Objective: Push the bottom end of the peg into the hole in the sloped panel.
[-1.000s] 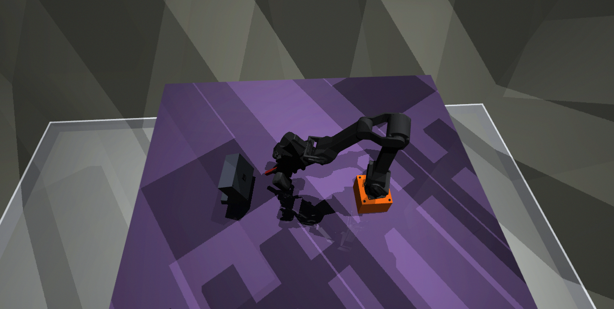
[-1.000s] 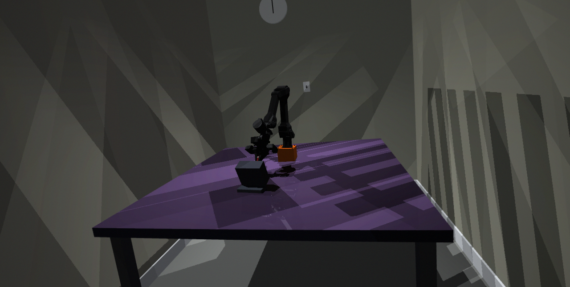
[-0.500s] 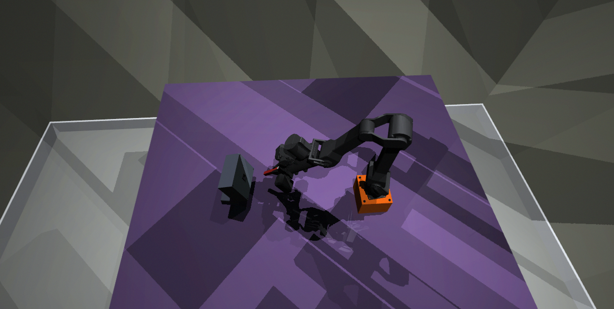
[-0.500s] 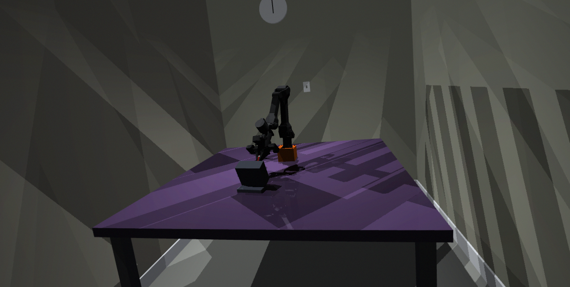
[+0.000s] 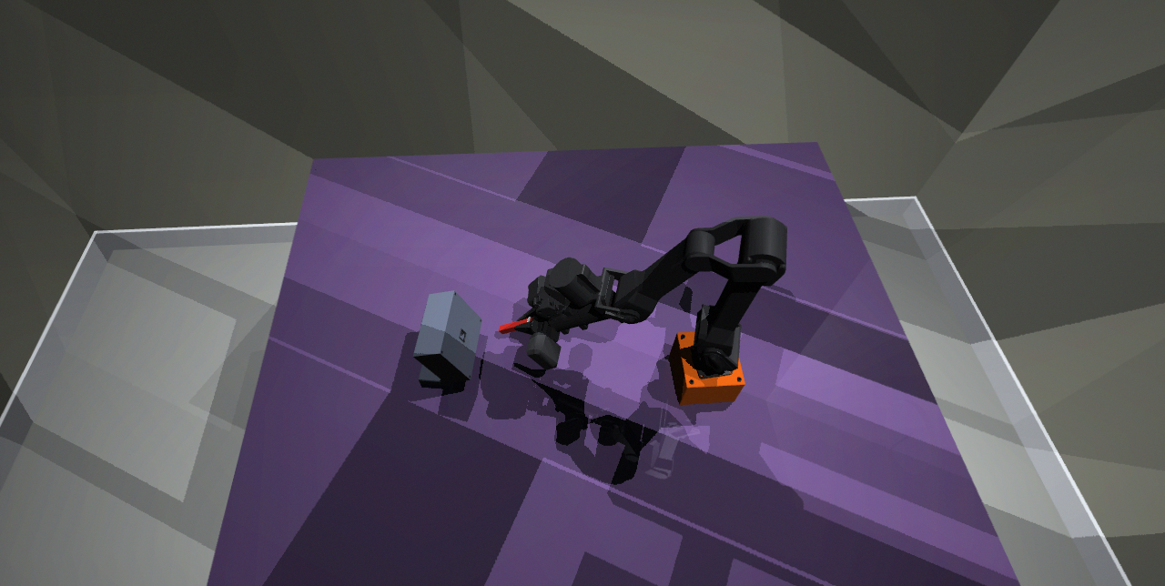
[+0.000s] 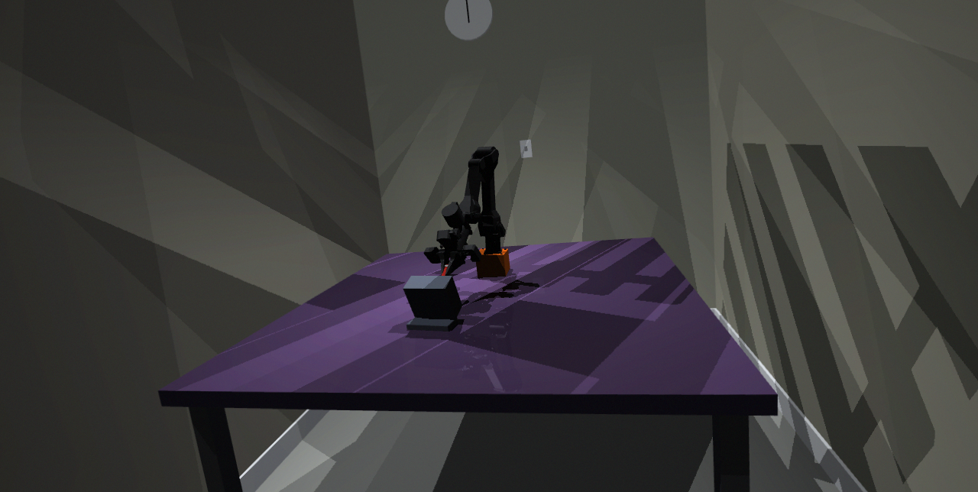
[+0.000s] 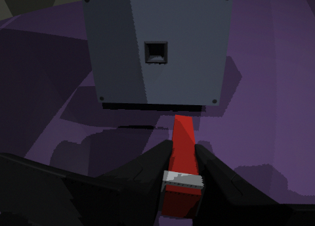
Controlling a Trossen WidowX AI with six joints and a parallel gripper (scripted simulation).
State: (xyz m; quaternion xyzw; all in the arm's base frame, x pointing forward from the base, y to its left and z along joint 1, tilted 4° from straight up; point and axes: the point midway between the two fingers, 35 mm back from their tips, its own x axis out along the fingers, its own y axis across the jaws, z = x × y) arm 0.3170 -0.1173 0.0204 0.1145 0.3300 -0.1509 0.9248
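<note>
Now: gripper tip 13 cm short of the grey sloped panel, 2 cm above it and 1 cm to the left of it. Round my gripper tip: red square peg: 1 cm behind, 1 cm above; foot: 15 cm ahead, 9 cm below, 2 cm to the right.
</note>
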